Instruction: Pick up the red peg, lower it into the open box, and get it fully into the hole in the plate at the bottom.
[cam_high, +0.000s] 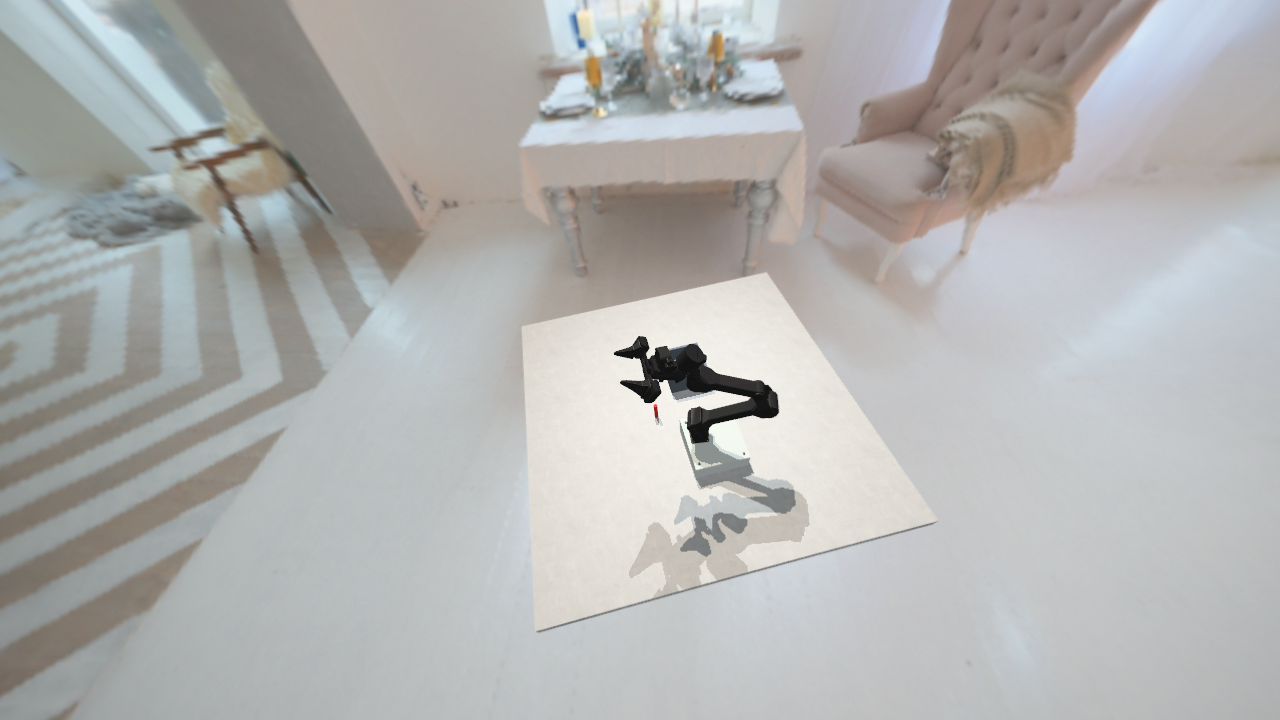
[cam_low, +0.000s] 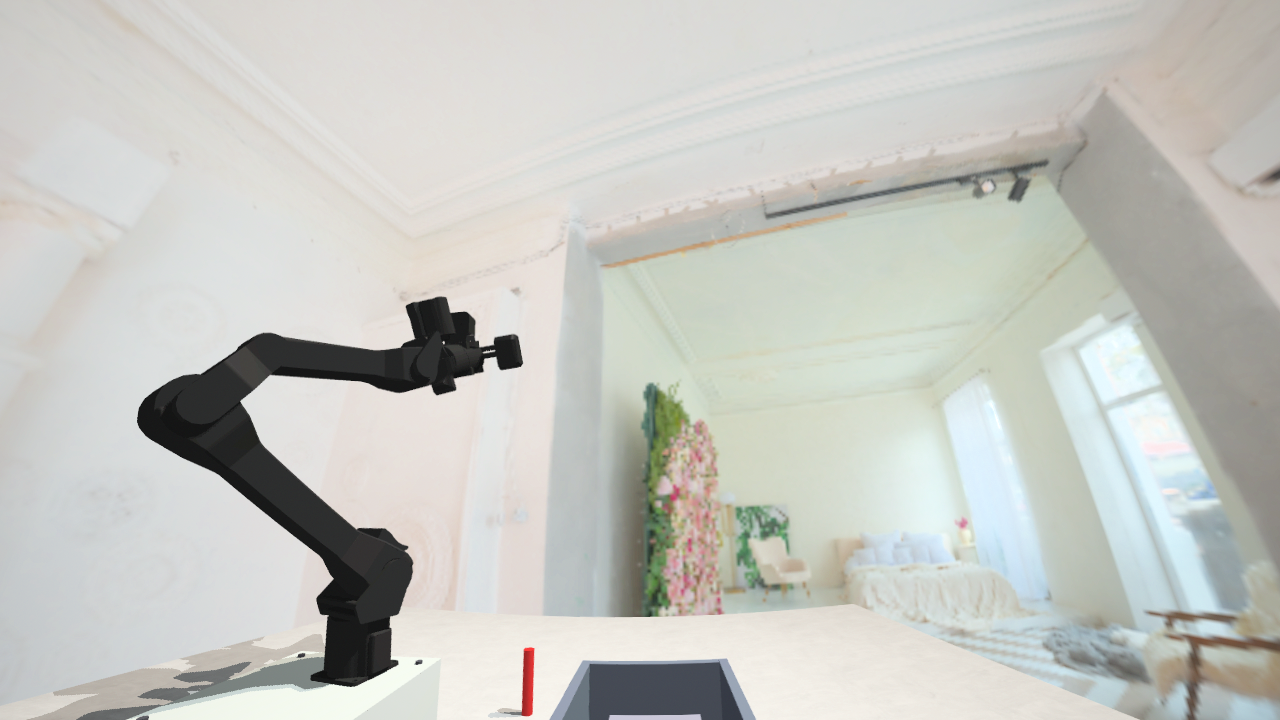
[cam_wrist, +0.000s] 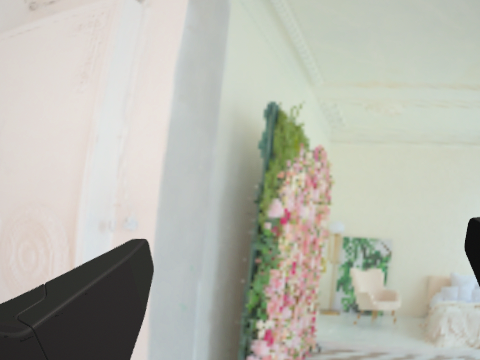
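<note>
My gripper tip is 170 mm short of the red peg, 90 mm to the left of it and 530 mm above it. Also, from my gripper tip: grey box 360 mm ahead, 240 mm to the right, 540 mm below.
</note>
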